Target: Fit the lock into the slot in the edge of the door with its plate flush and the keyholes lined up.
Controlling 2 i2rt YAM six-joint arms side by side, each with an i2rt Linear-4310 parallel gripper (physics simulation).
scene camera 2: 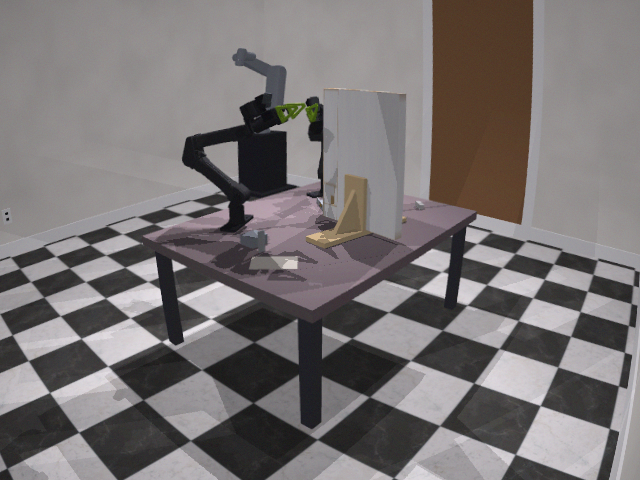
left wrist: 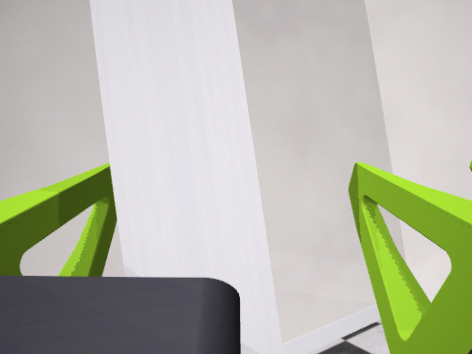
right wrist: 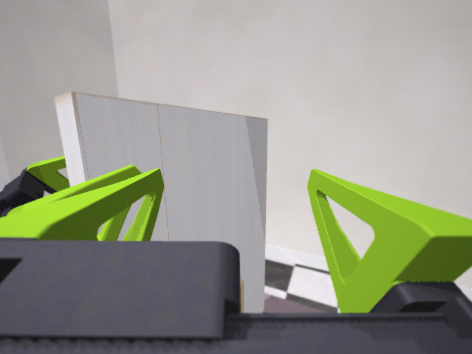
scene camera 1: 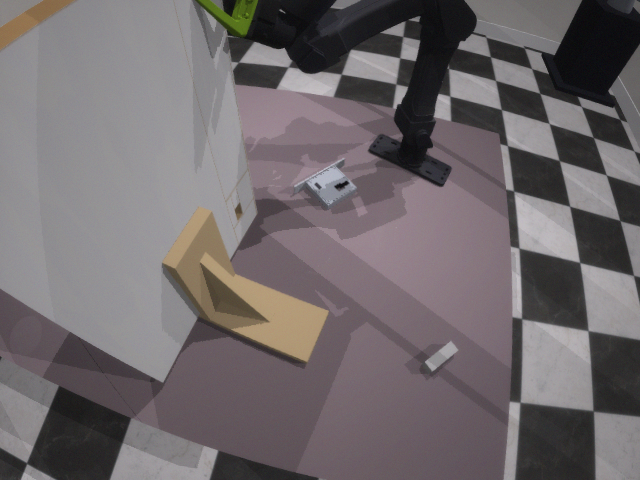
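Where they show: left gripper, between the fingertips: [scene camera 2: 328, 102] [right wrist: 125, 157]; right gripper, between the fingertips: [scene camera 2: 301, 105] [right wrist: 235, 177]; left arm's base, origin of its link: [scene camera 1: 410, 160]; right arm's base, origin of its link: [scene camera 2: 237, 223].
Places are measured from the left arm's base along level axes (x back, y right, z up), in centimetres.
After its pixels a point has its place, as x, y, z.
The lock [scene camera 1: 331, 187] @[-19.4, 10.7, 1.8] lies on the table beside the door, its plate toward the upper left. In scene camera 2 it is mostly hidden behind the door. The white door [scene camera 1: 113, 155] @[-55.1, 15.9, 40.4] [scene camera 2: 374, 155] @[-60.8, 18.9, 31.0] [left wrist: 185, 150] @[-33.7, 21.8, 49.7] [right wrist: 210, 175] @[-50.8, 20.8, 44.8] stands upright, with an empty slot [scene camera 1: 238, 210] @[-38.1, 19.8, 8.4] [scene camera 2: 332, 199] @[-38.7, 22.1, 9.6] low in its edge. My left gripper [left wrist: 235, 175] @[-37.7, 23.6, 48.9] is open and empty, high beside the door's edge and well above the lock; one green finger shows at the top of scene camera 1. My right gripper [right wrist: 235, 177] @[-39.9, 36.9, 48.4] is open and empty, raised in front of the door.
A wooden bracket [scene camera 1: 279, 320] @[-49.6, 3.0, 1.8] [scene camera 2: 351, 222] @[-54.3, 23.9, 4.7] holds the door's foot. A small white block [scene camera 1: 440, 356] @[-40.8, -24.5, 2.2] [scene camera 2: 419, 205] @[-42.5, -22.8, 1.7] lies on the table [scene camera 1: 413, 289] @[-30.6, -14.5, 0.0] [scene camera 2: 413, 227] @[-60.5, -2.6, 0.0]. A grey-blue part [scene camera 2: 252, 238] @[-48.3, 61.4, 3.6] and a pale flat piece [scene camera 2: 273, 262] @[-63.6, 61.0, 0.1] lie near the right arm's base. The two grippers are close together.
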